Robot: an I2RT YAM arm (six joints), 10 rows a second.
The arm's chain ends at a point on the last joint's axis. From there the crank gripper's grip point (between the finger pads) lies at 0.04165 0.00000 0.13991 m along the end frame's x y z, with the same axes.
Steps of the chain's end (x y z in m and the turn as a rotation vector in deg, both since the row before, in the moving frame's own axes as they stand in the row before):
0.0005 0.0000 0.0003 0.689 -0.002 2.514
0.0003 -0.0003 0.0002 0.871 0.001 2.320
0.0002 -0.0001 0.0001 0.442 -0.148 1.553
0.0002 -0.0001 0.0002 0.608 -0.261 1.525
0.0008 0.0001 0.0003 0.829 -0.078 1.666
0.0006 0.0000 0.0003 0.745 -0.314 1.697
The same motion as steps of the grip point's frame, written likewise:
0.0005 0.0001 0.0003 0.689 -0.002 2.514
0.0003 -0.0007 0.0002 0.871 0.001 2.320
-0.0002 -0.0001 0.0002 0.442 -0.148 1.553
-0.0004 -0.0005 0.0004 0.608 -0.261 1.525
0.0006 -0.0007 0.0004 0.829 -0.078 1.666
-0.0002 -0.0006 0.0005 0.745 -0.314 1.697

